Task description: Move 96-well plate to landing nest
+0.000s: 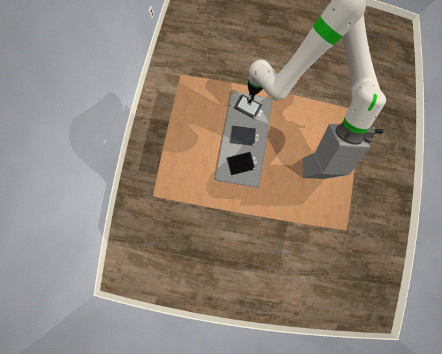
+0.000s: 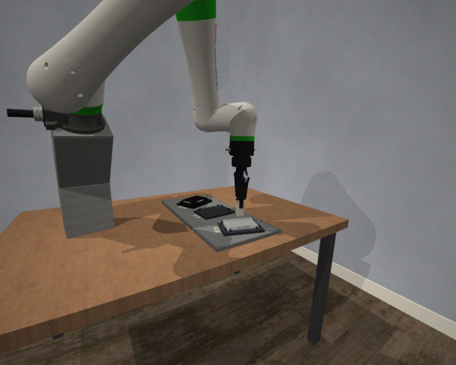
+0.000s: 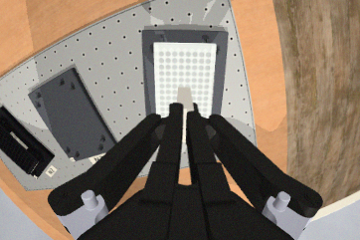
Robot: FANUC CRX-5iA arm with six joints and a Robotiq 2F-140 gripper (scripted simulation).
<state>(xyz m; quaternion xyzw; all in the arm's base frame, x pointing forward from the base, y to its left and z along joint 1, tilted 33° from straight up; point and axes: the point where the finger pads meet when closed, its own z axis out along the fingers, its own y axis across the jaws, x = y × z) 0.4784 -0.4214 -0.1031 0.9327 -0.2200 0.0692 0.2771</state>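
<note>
Right now the white 96-well plate M06 is 70 mm below my hand. The rest, counted from my hand: dark plate nest N1: 80 mm below; then dark landing nest N3: 210 mm to the left, 80 mm below, 30 mm ahead; then N1 label: 90 mm below, 90 mm behind, 40 mm to the left.
</note>
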